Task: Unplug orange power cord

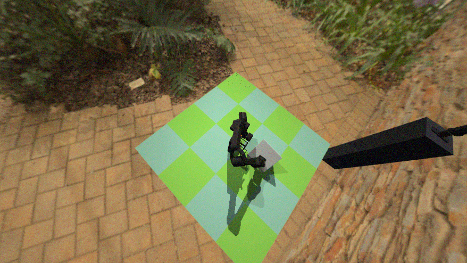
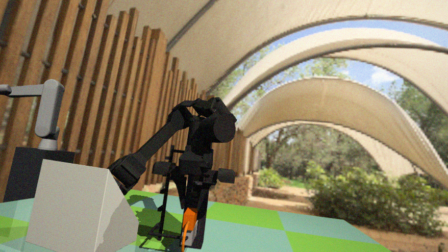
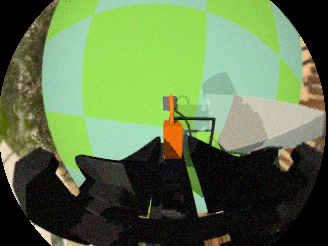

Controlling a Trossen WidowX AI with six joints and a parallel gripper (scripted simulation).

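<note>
Right now my gripper tip is 30 mm to the right of the orange plug and 10 mm above it.
</note>
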